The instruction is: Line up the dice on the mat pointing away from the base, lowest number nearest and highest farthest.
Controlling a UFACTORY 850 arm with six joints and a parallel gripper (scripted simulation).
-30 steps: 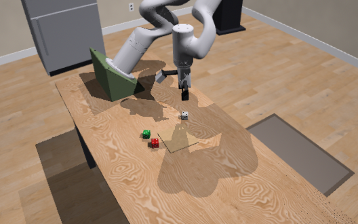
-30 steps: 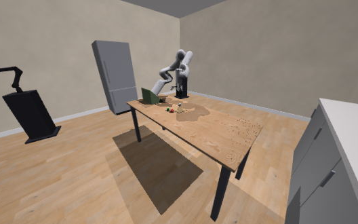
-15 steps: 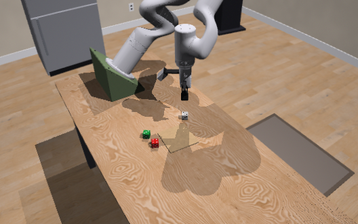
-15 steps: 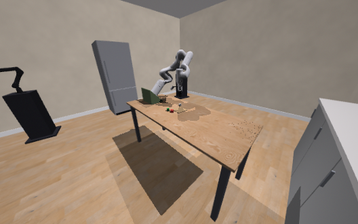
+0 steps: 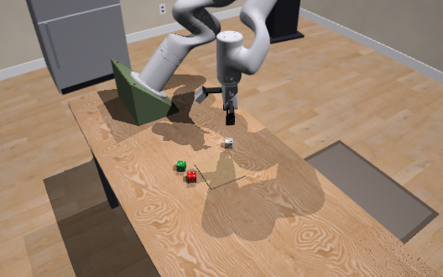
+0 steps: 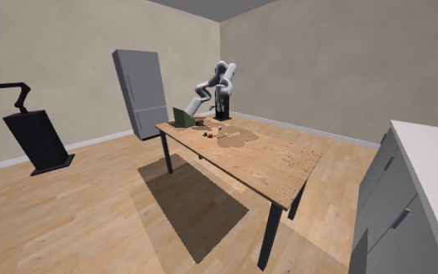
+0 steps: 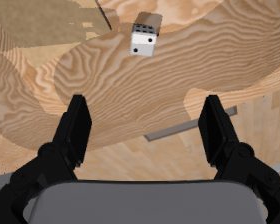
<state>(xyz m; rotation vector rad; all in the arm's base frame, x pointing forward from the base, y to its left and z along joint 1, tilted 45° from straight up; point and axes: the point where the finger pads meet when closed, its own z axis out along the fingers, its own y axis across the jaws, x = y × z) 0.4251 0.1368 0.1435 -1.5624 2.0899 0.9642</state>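
Right now the white die is 14 cm below my hand. From my hand the other things lie so: green die (4 cm ahead, 21 cm to the right, 14 cm below); tan mat (11 cm ahead, 9 cm to the right, 15 cm below); red die (11 cm ahead, 20 cm to the right, 14 cm below).
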